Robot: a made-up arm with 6 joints. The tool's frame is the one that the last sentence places.
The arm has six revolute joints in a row. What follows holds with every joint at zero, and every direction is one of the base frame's.
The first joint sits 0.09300 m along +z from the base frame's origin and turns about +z.
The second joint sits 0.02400 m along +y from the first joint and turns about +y.
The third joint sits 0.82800 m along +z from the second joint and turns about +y.
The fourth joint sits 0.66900 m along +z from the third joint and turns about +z.
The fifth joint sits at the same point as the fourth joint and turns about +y.
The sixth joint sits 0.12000 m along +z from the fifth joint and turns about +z.
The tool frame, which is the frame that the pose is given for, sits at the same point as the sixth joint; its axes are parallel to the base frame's.
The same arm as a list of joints. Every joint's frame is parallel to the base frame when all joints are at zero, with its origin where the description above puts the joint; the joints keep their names.
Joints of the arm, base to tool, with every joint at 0 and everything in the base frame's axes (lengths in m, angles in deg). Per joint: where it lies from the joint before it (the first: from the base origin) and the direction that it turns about. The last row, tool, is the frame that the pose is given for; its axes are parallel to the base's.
joint 1: offset 0 0 0.093 axis 0 0 1
joint 2: offset 0 0.024 0 axis 0 1 0
joint 3: offset 0 0 0.828 axis 0 1 0
joint 4: offset 0 0 0.669 axis 0 0 1
joint 5: offset 0 0 0 axis 0 1 0
joint 6: offset 0 0 0.12 axis 0 0 1
tool: offset 0 0 0

